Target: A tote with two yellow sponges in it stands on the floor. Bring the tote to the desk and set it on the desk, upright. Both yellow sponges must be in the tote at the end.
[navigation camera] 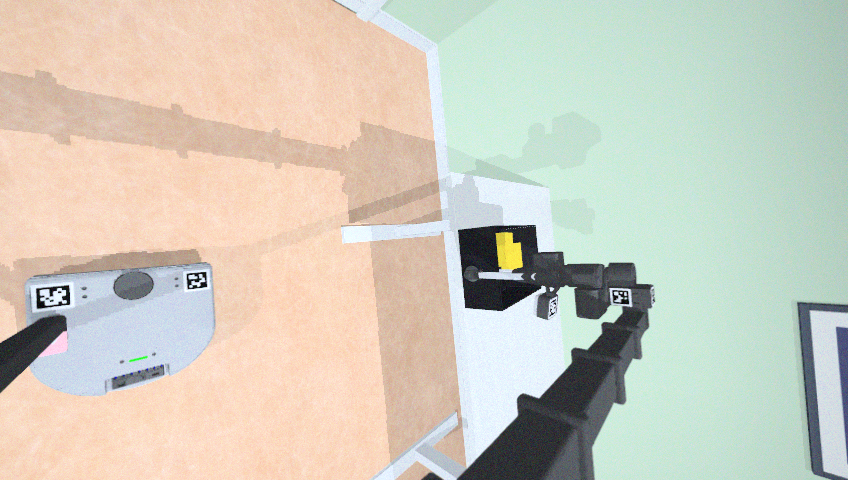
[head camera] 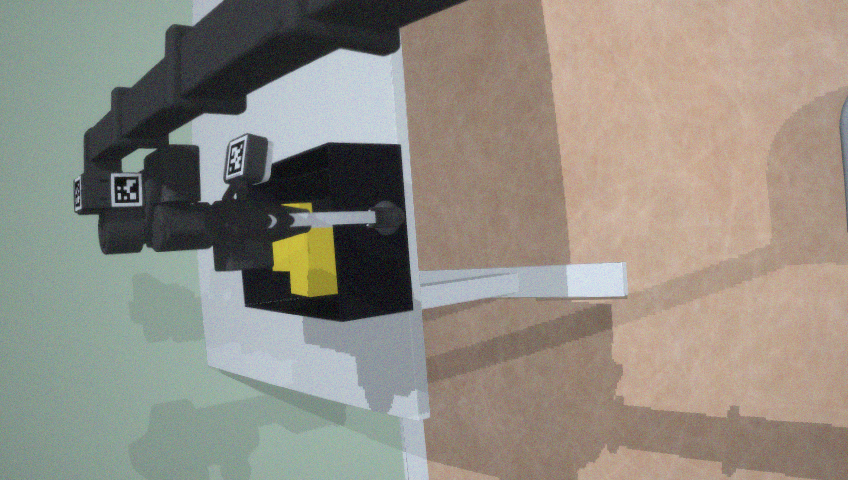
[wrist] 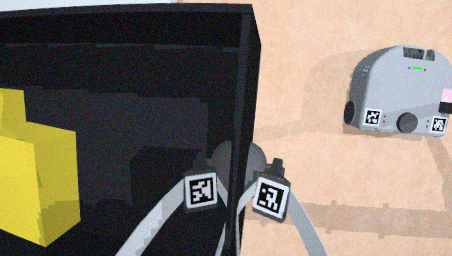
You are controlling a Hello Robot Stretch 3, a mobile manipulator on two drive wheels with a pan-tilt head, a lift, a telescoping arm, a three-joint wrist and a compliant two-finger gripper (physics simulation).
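Pixels of known places: gripper, fingertip midpoint: (navigation camera: 467, 273) (head camera: 395, 218); robot's base, origin of the base link: (navigation camera: 134, 284) (wrist: 382, 115).
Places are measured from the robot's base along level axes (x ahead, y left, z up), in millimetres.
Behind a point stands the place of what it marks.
Note:
The black tote (head camera: 374, 273) @(x 40, y -586, z 850 mm) (navigation camera: 484, 294) @(x -73, y -588, z 858 mm) (wrist: 248, 75) @(x -86, y -591, z 891 mm) is upright over the pale desk (head camera: 333, 89) @(x -246, y -830, z 720 mm) (navigation camera: 511, 368) @(x -413, y -938, z 720 mm). Its shadow falls on the desk beside it. Its robot-side wall is close to the desk's front edge in the head view; the underside and any gap to the desk top are hidden. One yellow sponge (head camera: 322, 267) @(x 36, y -754, z 808 mm) (navigation camera: 504, 243) @(x 44, y -757, z 829 mm) (wrist: 57, 185) @(x 22, y -753, z 811 mm) and a second yellow sponge (head camera: 282, 255) @(x 17, y -840, z 823 mm) (navigation camera: 516, 255) @(x 2, y -837, z 823 mm) (wrist: 11, 107) @(x -43, y -816, z 795 mm) are inside the tote. My gripper (head camera: 387, 217) @(x -23, y -591, z 809 mm) (navigation camera: 471, 273) @(x -23, y -591, z 809 mm) (wrist: 238, 160) @(x -23, y -591, z 809 mm) is shut on the tote's robot-side wall, one fingertip inside and one outside.
A white desk leg (head camera: 535, 280) (navigation camera: 392, 231) reaches down toward the tan floor (head camera: 684, 148) @(x -160, y -537, z 0 mm) (navigation camera: 267, 118) @(x 616, y -407, z 0 mm). The green wall (head camera: 71, 333) @(x 174, y -1475, z 1046 mm) (navigation camera: 684, 148) @(x 347, y -1468, z 1210 mm) stands behind the desk. My base (navigation camera: 178, 333) @(x -146, y -82, z 159 mm) (wrist: 395, 100) @(x -70, y -58, z 160 mm) is on the floor. A framed picture (navigation camera: 804, 356) @(x -382, y -1473, z 1444 mm) hangs at the right.

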